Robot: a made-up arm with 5 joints.
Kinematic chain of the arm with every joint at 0, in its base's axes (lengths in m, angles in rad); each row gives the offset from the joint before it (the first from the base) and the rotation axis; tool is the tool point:
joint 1: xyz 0 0 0.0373 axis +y
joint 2: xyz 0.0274 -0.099 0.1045 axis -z
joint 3: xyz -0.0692 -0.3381 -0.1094 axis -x
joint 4: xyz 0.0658 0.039 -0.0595 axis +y
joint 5: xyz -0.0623 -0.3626 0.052 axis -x
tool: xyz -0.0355 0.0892 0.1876
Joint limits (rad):
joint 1: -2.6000..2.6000
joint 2: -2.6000..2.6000
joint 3: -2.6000..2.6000
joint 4: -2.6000..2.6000
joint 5: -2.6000..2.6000
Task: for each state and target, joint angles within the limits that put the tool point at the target. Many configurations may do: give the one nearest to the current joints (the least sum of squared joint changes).
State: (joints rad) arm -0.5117 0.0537 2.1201 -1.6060 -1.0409
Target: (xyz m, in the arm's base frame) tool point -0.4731 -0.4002 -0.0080
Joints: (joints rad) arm -1.0894 0.0821 1.9710 -1.5181 -0.7038
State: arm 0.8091 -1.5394 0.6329 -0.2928 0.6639
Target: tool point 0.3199 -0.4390 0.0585
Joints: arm 0.4640 -0.9979 0.7857 -0.3114 0.4832
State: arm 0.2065 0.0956 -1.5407 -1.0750 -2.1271
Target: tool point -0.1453 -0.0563 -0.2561
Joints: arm 0.0737 -0.5529 -2.3507 -1.0384 -1.9700
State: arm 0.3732 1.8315 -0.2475 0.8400 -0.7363
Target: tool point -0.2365 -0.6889 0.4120
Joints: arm 0.7151 0.8747 -0.0549 1.0326 -0.7131
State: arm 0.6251 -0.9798 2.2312 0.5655 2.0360
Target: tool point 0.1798 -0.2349 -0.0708
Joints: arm 0.6930 -1.1327 2.6000 0.9819 1.3146
